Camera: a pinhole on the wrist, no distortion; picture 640 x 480 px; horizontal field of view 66.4 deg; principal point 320.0 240.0 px. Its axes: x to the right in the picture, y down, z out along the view. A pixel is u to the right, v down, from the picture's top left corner.
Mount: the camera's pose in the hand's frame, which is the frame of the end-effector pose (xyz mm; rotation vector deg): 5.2 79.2 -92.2 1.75 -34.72 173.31
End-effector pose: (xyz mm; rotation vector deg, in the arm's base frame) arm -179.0 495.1 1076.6 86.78 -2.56 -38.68
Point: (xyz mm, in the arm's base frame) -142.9 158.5 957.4
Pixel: 61 216
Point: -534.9 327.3 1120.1
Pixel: 599 248
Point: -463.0 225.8 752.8
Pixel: 310 464
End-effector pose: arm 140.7 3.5 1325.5 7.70 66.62 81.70
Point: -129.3 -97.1 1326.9
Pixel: behind the camera
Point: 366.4 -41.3 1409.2
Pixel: 545 366
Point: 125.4 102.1 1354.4
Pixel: 126 116
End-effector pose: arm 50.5 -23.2 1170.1 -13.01 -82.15 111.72
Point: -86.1 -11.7 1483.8
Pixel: 68 458
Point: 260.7 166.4 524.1
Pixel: behind the camera
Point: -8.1 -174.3 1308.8
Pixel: 351 289
